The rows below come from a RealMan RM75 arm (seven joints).
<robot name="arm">
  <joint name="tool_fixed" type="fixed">
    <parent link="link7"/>
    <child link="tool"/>
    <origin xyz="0 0 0" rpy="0 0 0"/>
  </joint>
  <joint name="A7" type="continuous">
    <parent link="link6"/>
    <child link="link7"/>
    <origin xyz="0 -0.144 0" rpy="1.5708 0 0"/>
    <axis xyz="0 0 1"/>
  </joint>
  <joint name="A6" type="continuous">
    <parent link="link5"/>
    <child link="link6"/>
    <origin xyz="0 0 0" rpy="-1.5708 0 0"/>
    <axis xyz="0 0 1"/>
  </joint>
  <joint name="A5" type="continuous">
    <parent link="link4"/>
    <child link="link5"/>
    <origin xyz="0 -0.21 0" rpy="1.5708 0 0"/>
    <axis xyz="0 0 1"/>
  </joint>
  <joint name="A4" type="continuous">
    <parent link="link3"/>
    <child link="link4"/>
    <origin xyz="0 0 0" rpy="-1.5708 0 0"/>
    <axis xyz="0 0 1"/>
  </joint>
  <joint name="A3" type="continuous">
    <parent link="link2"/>
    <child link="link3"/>
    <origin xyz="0 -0.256 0" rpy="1.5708 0 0"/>
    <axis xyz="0 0 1"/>
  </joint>
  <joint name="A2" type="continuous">
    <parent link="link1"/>
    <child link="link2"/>
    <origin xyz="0 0 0" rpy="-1.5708 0 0"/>
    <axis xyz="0 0 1"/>
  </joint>
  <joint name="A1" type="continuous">
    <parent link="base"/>
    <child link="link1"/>
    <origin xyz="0 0 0.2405" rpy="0 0 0"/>
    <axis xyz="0 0 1"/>
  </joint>
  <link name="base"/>
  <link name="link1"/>
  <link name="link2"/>
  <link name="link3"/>
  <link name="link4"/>
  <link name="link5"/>
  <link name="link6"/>
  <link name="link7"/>
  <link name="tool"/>
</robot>
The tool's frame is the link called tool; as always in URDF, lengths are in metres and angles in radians. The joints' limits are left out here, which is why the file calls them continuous.
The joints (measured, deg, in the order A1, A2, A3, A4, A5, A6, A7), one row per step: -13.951 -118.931 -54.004 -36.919 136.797 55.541 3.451; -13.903 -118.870 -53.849 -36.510 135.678 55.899 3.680; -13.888 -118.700 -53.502 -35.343 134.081 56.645 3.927; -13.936 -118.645 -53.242 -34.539 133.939 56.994 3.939; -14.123 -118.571 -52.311 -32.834 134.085 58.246 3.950; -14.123 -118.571 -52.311 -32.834 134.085 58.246 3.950; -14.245 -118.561 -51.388 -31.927 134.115 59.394 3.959; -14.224 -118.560 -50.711 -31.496 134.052 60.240 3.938; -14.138 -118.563 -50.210 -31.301 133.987 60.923 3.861; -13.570 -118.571 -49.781 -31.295 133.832 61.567 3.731; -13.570 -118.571 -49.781 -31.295 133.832 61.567 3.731; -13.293 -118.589 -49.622 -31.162 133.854 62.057 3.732
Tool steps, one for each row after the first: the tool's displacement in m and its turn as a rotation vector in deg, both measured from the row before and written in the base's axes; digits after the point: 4 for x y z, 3 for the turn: -0.0037 -0.0007 0.0017 0.552 -0.140 0.813; -0.0077 -0.0017 0.0029 0.757 0.209 1.324; -0.0033 -0.0013 0.0001 -0.056 0.531 0.282; -0.0042 -0.0032 -0.0008 -0.244 1.351 -0.309; 0.0000 0.0000 0.0000 0.000 0.000 0.000; -0.0006 -0.0024 -0.0010 -0.110 0.694 -0.677; 0.0000 -0.0020 -0.0006 0.004 0.264 -0.498; 0.0003 -0.0016 -0.0003 0.068 0.024 -0.405; -0.0016 -0.0037 -0.0001 0.171 -0.226 0.074; 0.0000 0.0000 0.0000 0.000 0.000 0.000; -0.0010 -0.0020 0.0003 0.193 0.045 -0.037
